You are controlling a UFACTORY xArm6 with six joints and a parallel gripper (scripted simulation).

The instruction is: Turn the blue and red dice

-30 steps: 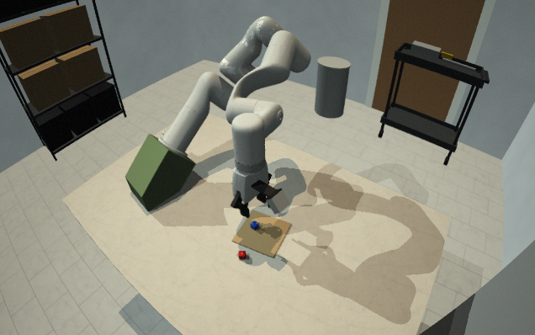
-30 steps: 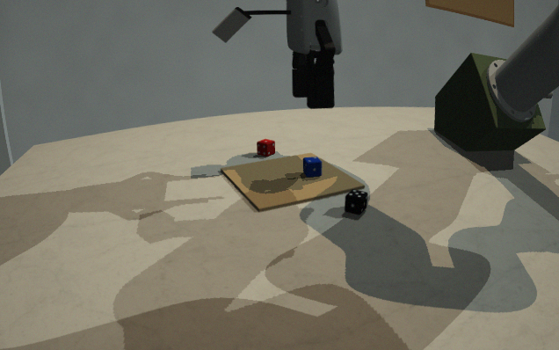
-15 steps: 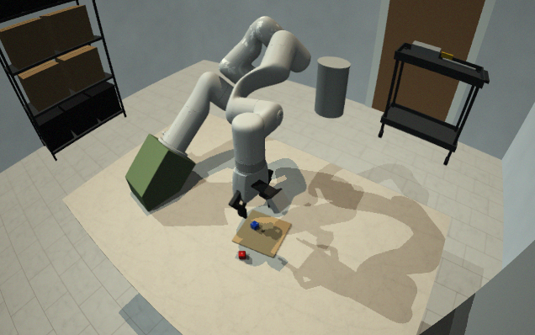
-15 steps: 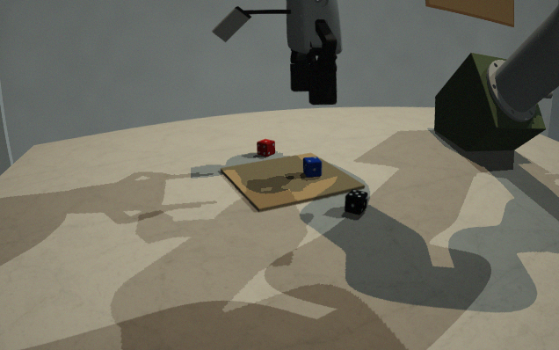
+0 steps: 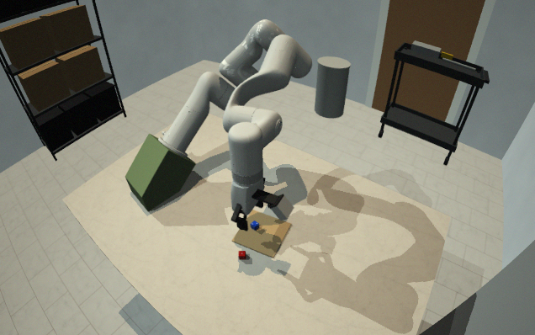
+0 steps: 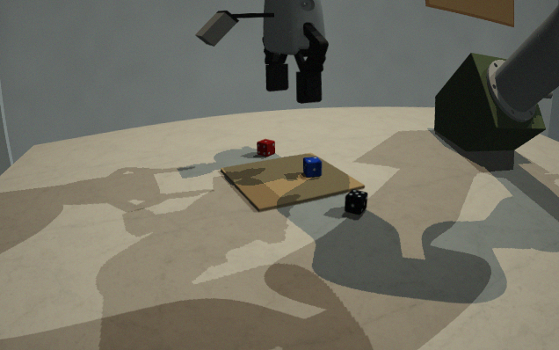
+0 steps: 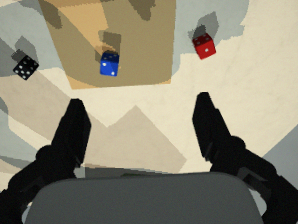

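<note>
Right now my hand is 100 mm above the red die, 70 mm to the left of it and 30 mm short of it. From my hand the other things lie so: blue die: 100 mm below, 30 mm to the left, 20 mm behind; then tan mat: 110 mm below, 30 mm to the left, 10 mm ahead; then black die: 140 mm to the left, 100 mm below, 50 mm behind.
</note>
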